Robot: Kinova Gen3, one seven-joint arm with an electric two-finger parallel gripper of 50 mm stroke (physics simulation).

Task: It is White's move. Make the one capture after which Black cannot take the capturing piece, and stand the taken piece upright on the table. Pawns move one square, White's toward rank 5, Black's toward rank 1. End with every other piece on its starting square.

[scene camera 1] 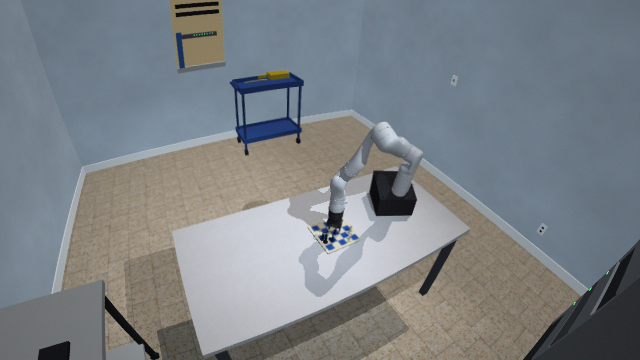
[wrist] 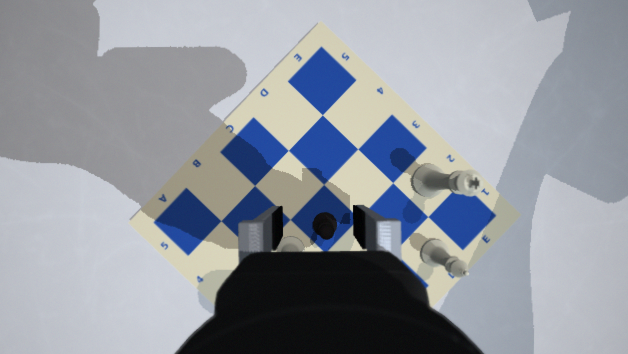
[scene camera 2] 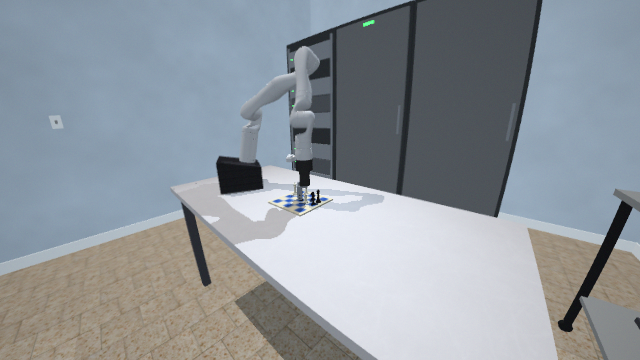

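Seen in the pictures: gripper, fingertip midpoint: [scene camera 1: 334, 230] [wrist: 317, 220] [scene camera 2: 300, 197]; arm's base, link origin: [scene camera 1: 398, 190] [scene camera 2: 247, 161].
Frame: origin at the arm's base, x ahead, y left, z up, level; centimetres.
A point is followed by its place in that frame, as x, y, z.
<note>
My gripper [scene camera 1: 334, 229] @(44.2, 4.1, -11.7) [scene camera 2: 301, 194] @(44.2, 4.1, -11.7) [wrist: 317, 220] @(44.2, 4.1, -11.7) is open and points down, low over the board [wrist: 320, 35] @(34.8, -6.4, -13.3). In the wrist view its fingers stand on either side of a black pawn [wrist: 325, 224] @(43.8, 4.5, -10.6) on C3, which is not gripped. A white rook, its base [wrist: 291, 244] @(47.0, 4.3, -12.6) partly hidden by the gripper, stands on B3 beside the left finger. The white king [wrist: 429, 180] @(36.3, 7.2, -11.7) [scene camera 2: 295, 189] @(36.3, 7.6, -10.6) stands on E2 and a smaller white piece [wrist: 436, 253] @(39.2, 11.7, -12.1) on D1. A tall black piece [scene camera 1: 325, 241] @(51.9, 9.5, -12.0) [scene camera 2: 318, 197] @(51.9, 8.6, -10.9) and a black knight [scene camera 1: 332, 239] [scene camera 2: 313, 199] stand near the board's far side from the arm.
The board lies on the white table [scene camera 1: 240, 280] @(99.4, 16.6, -14.0) [scene camera 2: 400, 255] @(95.5, -0.9, -13.9). The arm's black base block [scene camera 1: 392, 200] @(7.3, 4.1, -2.1) [scene camera 2: 240, 176] @(10.2, -9.3, -5.4) stands at one end of the table. The gripper's body hides the board's lower part in the wrist view. A blue cart [scene camera 1: 270, 86] stands off by the wall.
</note>
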